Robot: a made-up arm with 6 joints. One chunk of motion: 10 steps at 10 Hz.
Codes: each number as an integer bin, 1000 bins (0 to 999) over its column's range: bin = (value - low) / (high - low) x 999, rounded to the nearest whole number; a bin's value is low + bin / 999 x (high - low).
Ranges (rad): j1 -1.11..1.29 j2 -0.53..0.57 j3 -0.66..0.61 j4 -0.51..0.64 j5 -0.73..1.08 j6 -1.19..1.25
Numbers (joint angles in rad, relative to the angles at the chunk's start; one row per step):
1: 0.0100 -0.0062 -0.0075 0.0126 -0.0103 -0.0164
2: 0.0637 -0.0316 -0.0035 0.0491 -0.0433 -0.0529
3: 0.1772 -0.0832 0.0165 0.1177 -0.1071 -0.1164
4: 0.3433 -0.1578 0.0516 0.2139 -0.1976 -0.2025
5: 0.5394 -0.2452 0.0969 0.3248 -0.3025 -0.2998
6: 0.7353 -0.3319 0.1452 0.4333 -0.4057 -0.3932
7: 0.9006 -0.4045 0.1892 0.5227 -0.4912 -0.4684
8: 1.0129 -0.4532 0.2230 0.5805 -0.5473 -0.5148
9: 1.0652 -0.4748 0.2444 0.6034 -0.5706 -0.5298
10: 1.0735 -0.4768 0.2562 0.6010 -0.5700 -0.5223
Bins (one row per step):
1: 466 476 513 454 397 481
2: 489 453 516 486 379 466
3: 536 406 532 545 344 440
4: 605 338 560 629 294 404
5: 687 259 595 725 236 364
6: 768 180 633 819 179 326
7: 837 114 668 897 132 295
8: 884 70 695 947 101 276
9: 905 50 711 967 88 270
10: 909 48 721 965 88 273

